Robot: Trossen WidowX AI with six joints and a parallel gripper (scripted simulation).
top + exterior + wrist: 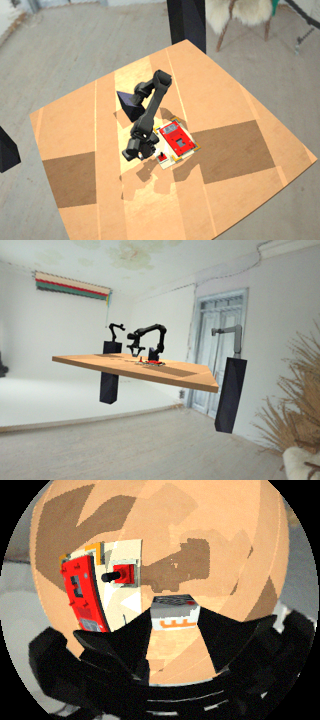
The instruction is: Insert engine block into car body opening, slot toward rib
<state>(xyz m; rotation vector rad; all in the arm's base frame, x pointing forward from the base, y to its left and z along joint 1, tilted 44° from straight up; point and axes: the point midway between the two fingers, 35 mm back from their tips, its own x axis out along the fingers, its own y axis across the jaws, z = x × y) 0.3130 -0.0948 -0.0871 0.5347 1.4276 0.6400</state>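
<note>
Right now my gripper tip is 8 cm to the right of the black upright stick, 4 cm short of it and 2 cm above it. From my gripper tip the other things lie so: engine block right at my gripper tip.
</note>
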